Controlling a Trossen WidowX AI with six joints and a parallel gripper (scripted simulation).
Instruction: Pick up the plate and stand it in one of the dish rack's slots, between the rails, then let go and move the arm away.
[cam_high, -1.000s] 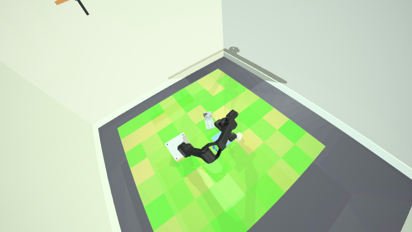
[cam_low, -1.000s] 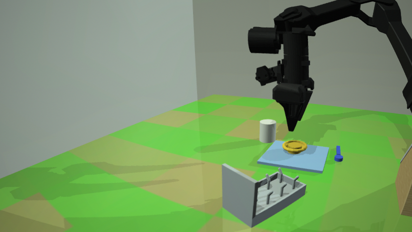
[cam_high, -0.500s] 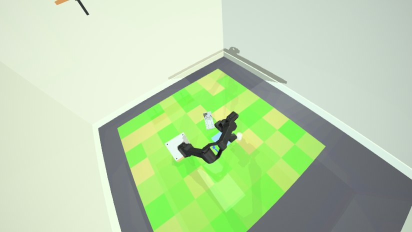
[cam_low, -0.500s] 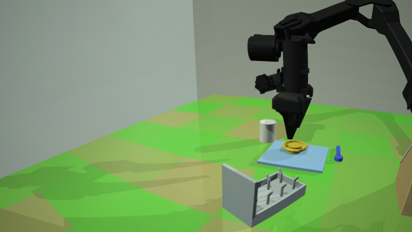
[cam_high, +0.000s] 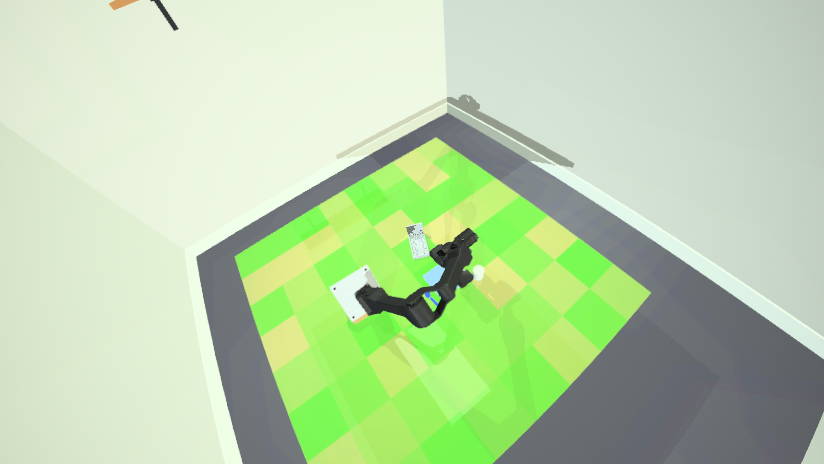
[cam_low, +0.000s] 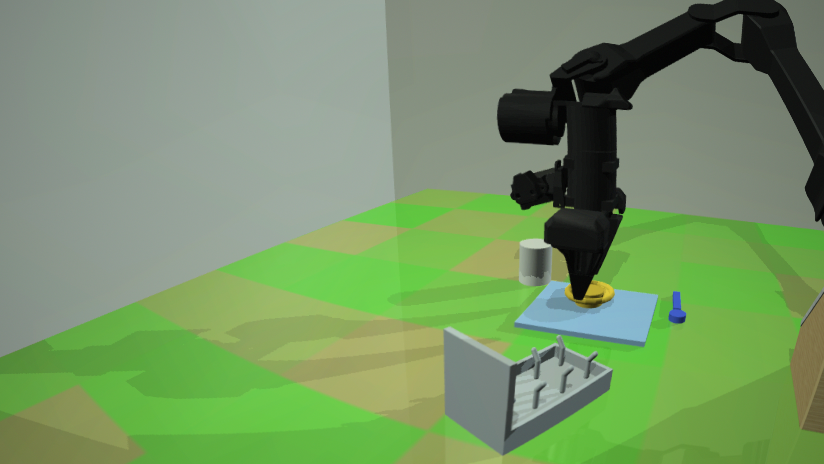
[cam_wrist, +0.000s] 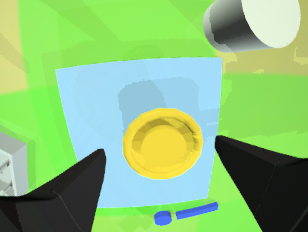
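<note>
Right now my gripper tip is 1 cm above the yellow plate. The rest, counted from my gripper tip: white cylinder cup (9 cm ahead, 6 cm to the right); light blue mat (2 cm below, 1 cm to the left, 1 cm behind); small blue spoon (12 cm behind, 2 cm to the right, 2 cm below).
</note>
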